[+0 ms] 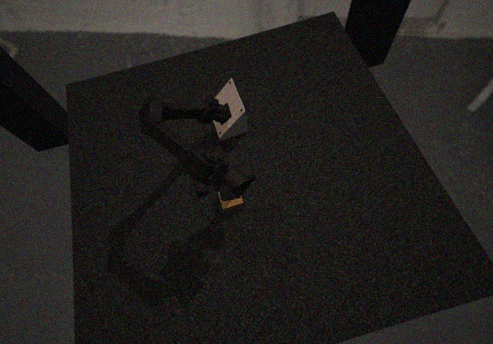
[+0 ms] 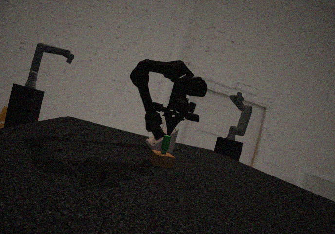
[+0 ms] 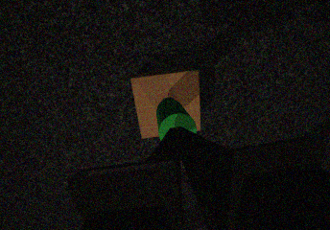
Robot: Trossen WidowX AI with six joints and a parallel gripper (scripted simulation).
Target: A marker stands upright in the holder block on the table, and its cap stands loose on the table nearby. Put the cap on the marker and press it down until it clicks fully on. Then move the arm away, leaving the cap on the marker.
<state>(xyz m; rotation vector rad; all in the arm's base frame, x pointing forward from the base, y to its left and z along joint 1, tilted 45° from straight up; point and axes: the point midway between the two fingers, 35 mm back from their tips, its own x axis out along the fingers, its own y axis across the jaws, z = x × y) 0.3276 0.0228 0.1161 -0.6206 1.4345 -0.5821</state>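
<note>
The green cap is 3 cm below my gripper tip. Round my gripper tip: holder block: 9 cm below; dark marker: 4 cm below.
</note>
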